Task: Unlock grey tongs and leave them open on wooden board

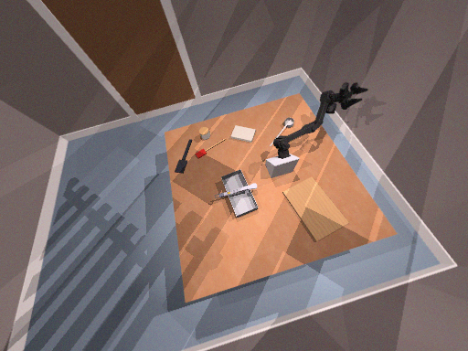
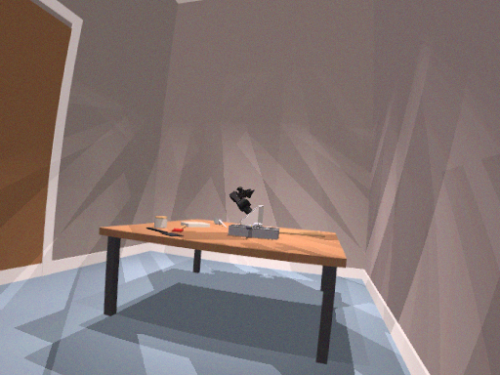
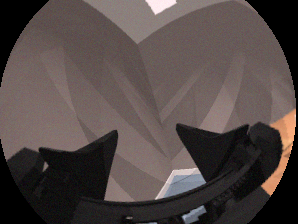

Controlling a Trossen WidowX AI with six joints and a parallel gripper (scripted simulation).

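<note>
My gripper tip is now 1020 mm short of the yellow lock piece, 150 mm to the right of it and 260 mm above it. Round my gripper tip: grey roasting tin 950 mm ahead, 160 mm to the left, 300 mm below; then wooden board 540 mm ahead, 450 mm to the left, 320 mm below; then flat white block 710 mm ahead, 310 mm to the right, 320 mm below.
</note>
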